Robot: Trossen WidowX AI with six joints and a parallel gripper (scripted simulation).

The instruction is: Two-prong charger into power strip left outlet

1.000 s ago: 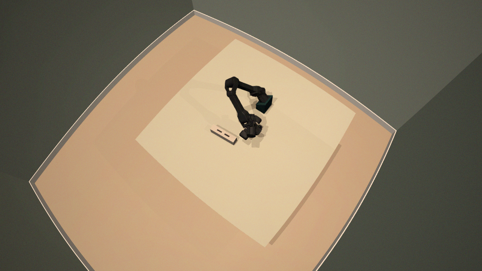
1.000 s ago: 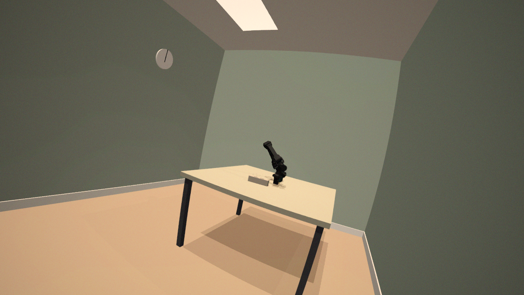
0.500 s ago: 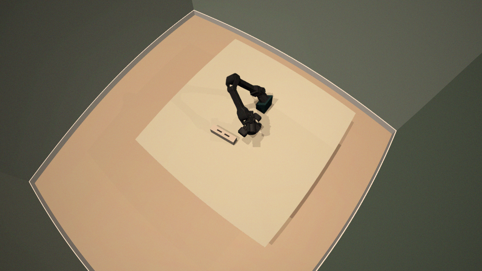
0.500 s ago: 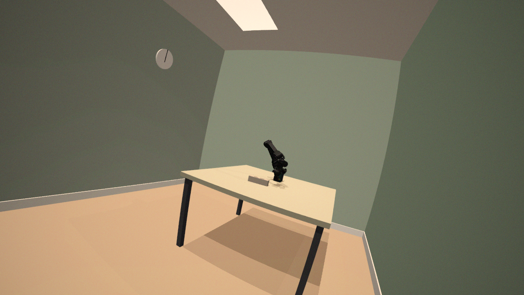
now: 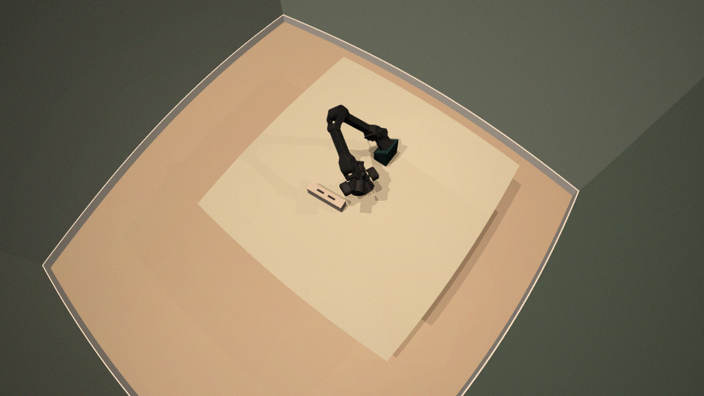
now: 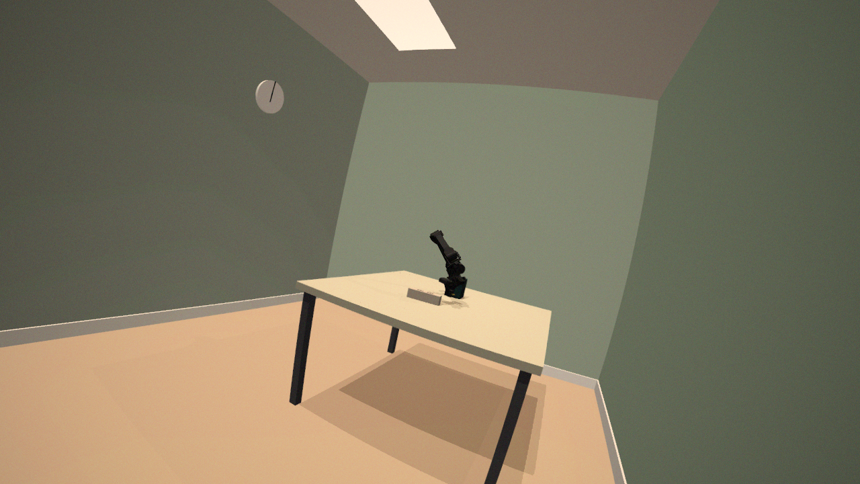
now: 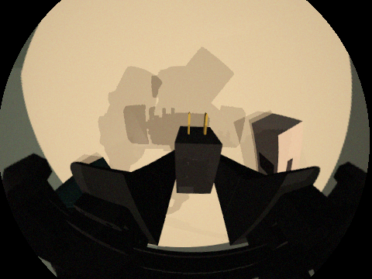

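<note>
Right now the two-prong charger is 10 mm ahead of my gripper tip, 20 mm to the left of it and 10 mm above it.
</note>
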